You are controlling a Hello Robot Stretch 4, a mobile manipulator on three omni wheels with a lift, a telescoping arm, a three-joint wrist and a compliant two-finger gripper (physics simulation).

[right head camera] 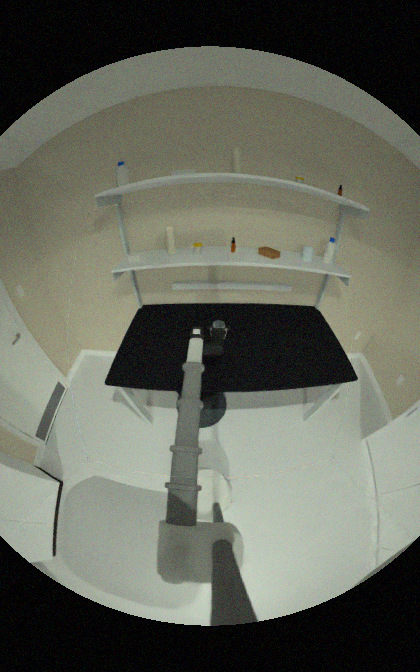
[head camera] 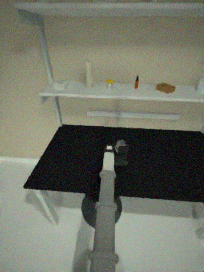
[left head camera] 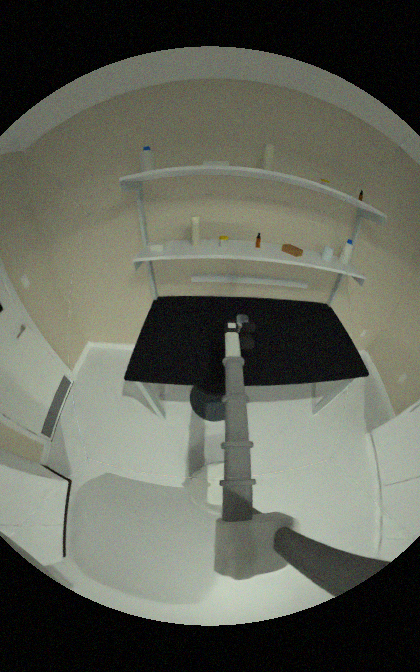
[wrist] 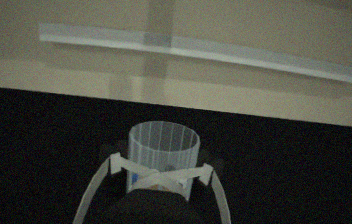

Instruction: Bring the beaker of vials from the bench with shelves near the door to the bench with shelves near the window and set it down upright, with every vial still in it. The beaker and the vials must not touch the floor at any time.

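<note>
The clear beaker (head camera: 121,144) (left head camera: 242,318) (right head camera: 218,324) (wrist: 164,142) is upright over the middle of the black bench top (head camera: 165,160) (left head camera: 305,345) (right head camera: 285,350) (wrist: 280,170). Small vials show low through its wall in the wrist view, a blue vial (wrist: 135,177) and a whitish vial (wrist: 182,183) among them; their full number is hidden. My gripper (head camera: 121,149) (left head camera: 245,326) (right head camera: 218,331) (wrist: 162,157) is shut on the beaker, with a dark fingertip on each side. Its base is hidden, so the gap to the bench top cannot be told.
The lower shelf (head camera: 125,93) (left head camera: 245,251) (right head camera: 225,260) above the bench holds bottles, jars and a brown block (head camera: 165,88) (left head camera: 292,249) (right head camera: 269,252). The upper shelf (left head camera: 240,170) (right head camera: 225,178) holds more bottles. A door handle (left head camera: 21,330) (right head camera: 16,338) is at the far left.
</note>
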